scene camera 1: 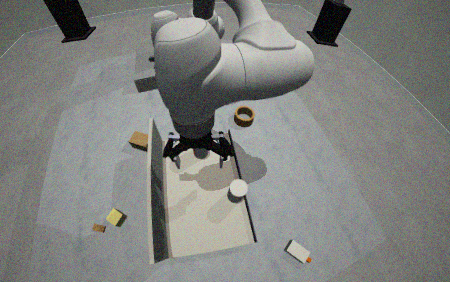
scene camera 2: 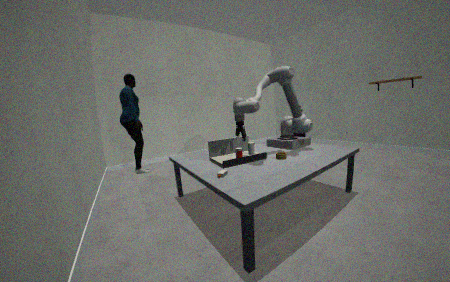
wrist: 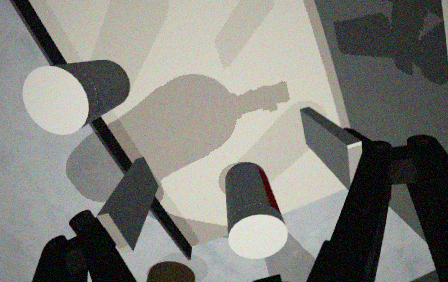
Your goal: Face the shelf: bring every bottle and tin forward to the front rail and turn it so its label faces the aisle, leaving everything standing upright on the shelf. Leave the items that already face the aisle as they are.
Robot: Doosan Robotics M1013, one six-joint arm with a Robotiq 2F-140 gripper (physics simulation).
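Places are measured from the arm's base along level axes (x left, y ahead, z down), in metres.
Where they show: gripper, fingertip midpoint: point(scene camera 1: 199, 164) point(scene camera 2: 241, 143) point(wrist: 225, 150); arm's base, link origin: point(scene camera 2: 287, 139).
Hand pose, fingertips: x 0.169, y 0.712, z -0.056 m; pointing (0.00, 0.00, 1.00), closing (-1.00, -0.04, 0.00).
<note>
Things, the pixels of their centre, and the offset from my fingertips.
- dark front rail, body centre: point(wrist: 112, 128) point(scene camera 1: 240, 181) point(scene camera 2: 246, 160) dx +0.147, dy +0.030, dz +0.122 m
- second white-topped tin, body centre: point(wrist: 250, 204) point(scene camera 1: 200, 145) point(scene camera 2: 251, 148) dx +0.002, dy -0.103, dz +0.057 m
- orange-brown ring, body centre: point(scene camera 1: 244, 116) point(scene camera 2: 281, 155) dx +0.215, dy -0.296, dz +0.122 m
- brown block, body centre: point(scene camera 1: 142, 141) dx -0.263, dy -0.178, dz +0.122 m
- yellow cube, body centre: point(scene camera 1: 116, 217) dx -0.328, dy +0.145, dz +0.128 m
- small brown piece, body centre: point(scene camera 1: 99, 228) dx -0.404, dy +0.184, dz +0.143 m
- white block-shaped thing with an orange end, body centre: point(scene camera 1: 299, 253) point(scene camera 2: 221, 174) dx +0.328, dy +0.324, dz +0.133 m
The shelf point(scene camera 1: 210, 232) point(scene camera 2: 222, 148) has a back wall and a dark front rail point(scene camera 1: 249, 217) point(wrist: 114, 144). A white-topped tin point(scene camera 1: 238, 189) point(scene camera 2: 239, 153) point(wrist: 56, 100) stands upright at the rail; its red label shows from the aisle side in scene camera 2. A second white-topped tin point(scene camera 1: 201, 153) point(scene camera 2: 251, 148) point(wrist: 257, 236) stands upright back from the rail, near the shelf's robot-side end; a red strip shows on its wall-facing side in the wrist view. My gripper point(scene camera 1: 200, 162) point(scene camera 2: 241, 138) point(wrist: 225, 150) is open and empty above the shelf, near this second tin, which it partly hides in scene camera 1.
An orange-brown ring point(scene camera 1: 244, 123) point(scene camera 2: 281, 156) lies aisle-side. A brown block point(scene camera 1: 139, 140), yellow cube point(scene camera 1: 115, 217) and small brown piece point(scene camera 1: 99, 228) lie behind the back wall. A white block-shaped thing with an orange end point(scene camera 1: 298, 251) point(scene camera 2: 223, 173) lies on the table. A person point(scene camera 2: 130, 107) stands beyond.
</note>
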